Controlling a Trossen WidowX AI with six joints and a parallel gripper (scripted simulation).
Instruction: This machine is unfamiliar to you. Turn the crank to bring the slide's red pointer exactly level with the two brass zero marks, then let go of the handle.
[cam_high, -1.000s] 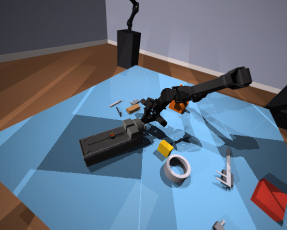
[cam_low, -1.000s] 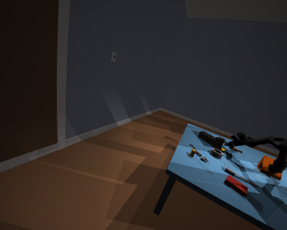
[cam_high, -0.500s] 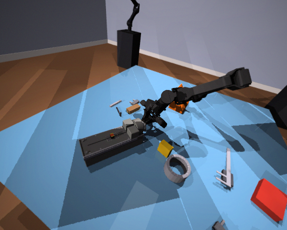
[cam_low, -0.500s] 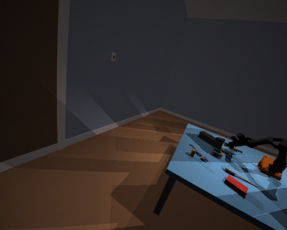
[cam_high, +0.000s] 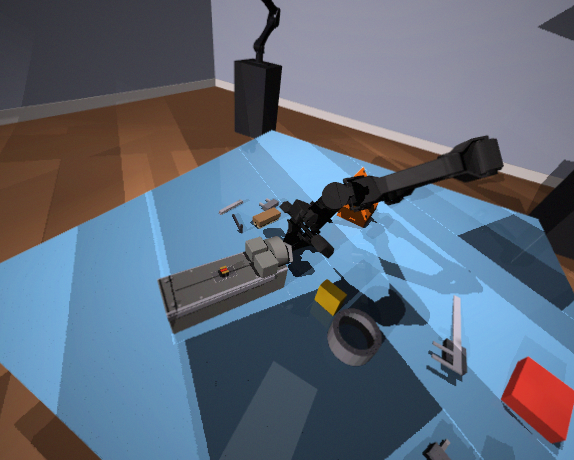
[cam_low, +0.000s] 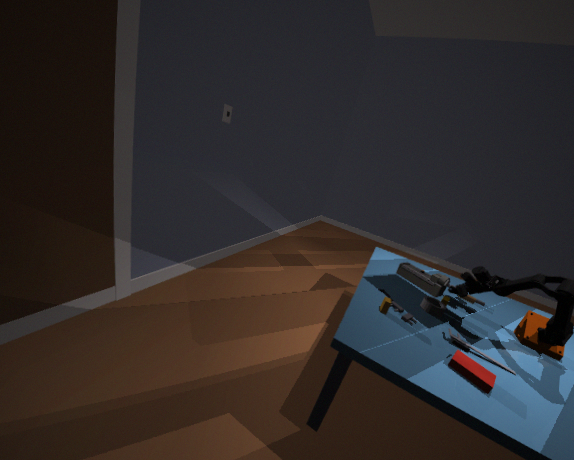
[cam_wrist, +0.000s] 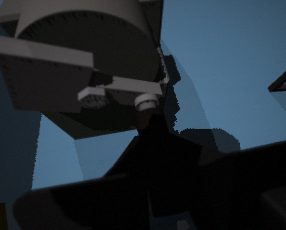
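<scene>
Now: the dark crank handle 2 cm behind my gripper tip, 1 cm to the left of it and 3 cm above it. The rest, counted from my gripper tip: yellow block (6 cm ahead, 15 cm to the left, 2 cm below); then red pointer (15 cm ahead, 7 cm to the right, 3 cm above); then brown block (14 cm behind, 12 cm to the right, 4 cm below).
</scene>
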